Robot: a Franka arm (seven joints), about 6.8 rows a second.
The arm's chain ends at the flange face. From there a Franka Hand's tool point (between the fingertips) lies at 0.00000 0.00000 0.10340 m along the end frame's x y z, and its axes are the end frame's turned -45 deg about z.
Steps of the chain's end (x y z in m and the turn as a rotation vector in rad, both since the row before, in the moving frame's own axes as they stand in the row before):
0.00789, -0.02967, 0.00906, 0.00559, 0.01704, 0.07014
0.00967, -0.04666, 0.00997, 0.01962, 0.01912, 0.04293
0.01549, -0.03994, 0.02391, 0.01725, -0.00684, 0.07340
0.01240, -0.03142, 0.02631, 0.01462, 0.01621, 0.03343
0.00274, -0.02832, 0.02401, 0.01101, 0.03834, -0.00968
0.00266, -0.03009, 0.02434, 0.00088, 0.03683, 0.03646
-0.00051, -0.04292, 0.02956, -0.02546, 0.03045, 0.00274
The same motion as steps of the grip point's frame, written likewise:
0.02818, -0.01451, 0.00904, -0.00810, 0.01600, 0.07014
0.04266, -0.02613, 0.00993, 0.00035, 0.02739, 0.04293
0.04002, -0.01902, 0.02389, 0.01703, 0.00736, 0.07340
0.03324, -0.01330, 0.02629, -0.00112, 0.02180, 0.03343
0.02558, -0.01611, 0.02393, -0.01933, 0.03490, -0.00968
0.02587, -0.01672, 0.02427, -0.02542, 0.02666, 0.03646
0.03035, -0.02662, 0.02948, -0.03953, 0.00353, 0.00274

